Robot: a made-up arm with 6 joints. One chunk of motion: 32 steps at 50 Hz.
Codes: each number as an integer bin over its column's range. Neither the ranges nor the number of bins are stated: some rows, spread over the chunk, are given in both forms.
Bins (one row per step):
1: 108 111 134 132 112 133
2: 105 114 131 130 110 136
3: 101 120 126 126 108 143
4: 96 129 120 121 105 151
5: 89 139 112 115 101 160
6: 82 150 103 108 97 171
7: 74 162 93 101 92 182
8: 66 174 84 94 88 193
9: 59 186 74 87 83 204
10: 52 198 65 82 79 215
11: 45 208 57 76 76 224
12: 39 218 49 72 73 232
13: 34 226 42 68 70 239
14: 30 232 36 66 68 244
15: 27 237 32 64 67 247
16: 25 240 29 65 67 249
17: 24 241 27 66 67 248
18: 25 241 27 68 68 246
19: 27 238 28 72 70 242
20: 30 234 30 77 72 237
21: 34 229 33 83 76 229
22: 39 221 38 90 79 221
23: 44 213 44 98 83 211
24: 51 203 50 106 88 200
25: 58 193 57 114 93 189
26: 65 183 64 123 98 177
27: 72 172 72 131 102 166
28: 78 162 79 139 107 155
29: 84 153 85 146 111 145
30: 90 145 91 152 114 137
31: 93 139 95 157 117 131
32: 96 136 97 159 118 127
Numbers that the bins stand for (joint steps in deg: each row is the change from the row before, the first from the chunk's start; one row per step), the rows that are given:
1: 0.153 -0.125 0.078 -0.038 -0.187 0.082
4: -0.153 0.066 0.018 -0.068 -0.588 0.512
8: -0.918 0.542 -0.138 -0.142 -1.562 1.517
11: -1.453 0.902 -0.254 -0.191 -2.249 2.258
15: -1.912 1.209 -0.362 -0.224 -2.764 2.809
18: -1.963 1.252 -0.384 -0.213 -2.707 2.785
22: -1.606 1.040 -0.336 -0.153 -2.077 2.187
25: -1.122 0.744 -0.254 -0.087 -1.275 1.421
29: -0.459 0.320 -0.133 0.001 -0.245 0.369
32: -0.153 0.140 -0.082 0.036 0.156 -0.062
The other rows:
2: 0.076 -0.093 0.065 -0.043 -0.302 0.153
3: -0.025 -0.029 0.044 -0.054 -0.416 0.321
5: -0.331 0.172 -0.017 -0.084 -0.817 0.727
6: -0.510 0.288 -0.056 -0.104 -1.046 0.991
7: -0.714 0.415 -0.099 -0.123 -1.333 1.254
9: -1.096 0.669 -0.181 -0.161 -1.848 1.780
10: -1.275 0.796 -0.220 -0.175 -2.077 2.043
12: -1.606 1.008 -0.289 -0.202 -2.420 2.450
13: -1.733 1.093 -0.319 -0.213 -2.592 2.617
14: -1.835 1.156 -0.345 -0.219 -2.707 2.737
16: -1.963 1.241 -0.375 -0.222 -2.764 2.856
17: -1.988 1.252 -0.384 -0.219 -2.764 2.833
19: -1.912 1.220 -0.379 -0.202 -2.592 2.689
20: -1.835 1.178 -0.371 -0.189 -2.478 2.569
21: -1.733 1.125 -0.358 -0.172 -2.249 2.378
23: -1.478 0.955 -0.310 -0.131 -1.848 1.947
24: -1.300 0.849 -0.284 -0.109 -1.562 1.684
26: -0.943 0.638 -0.224 -0.062 -0.989 1.134
27: -0.765 0.521 -0.189 -0.040 -0.760 0.871
28: -0.612 0.415 -0.159 -0.018 -0.474 0.608
30: -0.306 0.235 -0.107 0.017 -0.073 0.177
31: -0.229 0.172 -0.090 0.031 0.099 0.034

